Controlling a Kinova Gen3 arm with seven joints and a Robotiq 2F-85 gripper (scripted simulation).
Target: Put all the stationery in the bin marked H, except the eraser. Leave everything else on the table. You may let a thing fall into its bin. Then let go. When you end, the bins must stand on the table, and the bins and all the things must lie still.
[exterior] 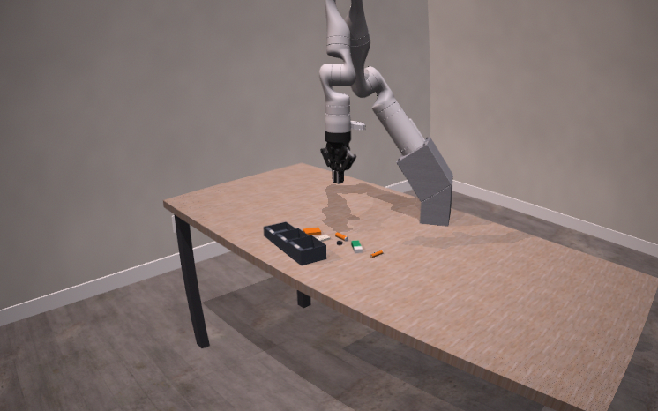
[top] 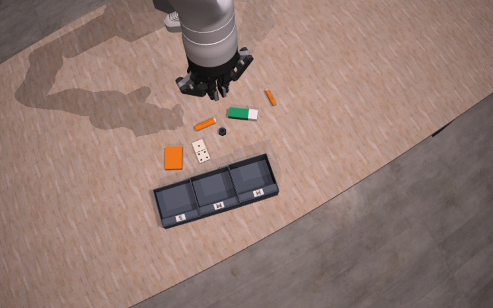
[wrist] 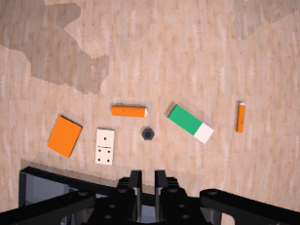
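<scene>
Right now the bin marked H is 100 mm ahead of my hand, 90 mm to the right of it and 190 mm below it. Also, from my hand: black nut (10 mm behind, 210 mm below); white eraser (20 mm behind, 60 mm to the left, 210 mm below); orange marker (40 mm behind, 20 mm to the right, 210 mm below).
</scene>
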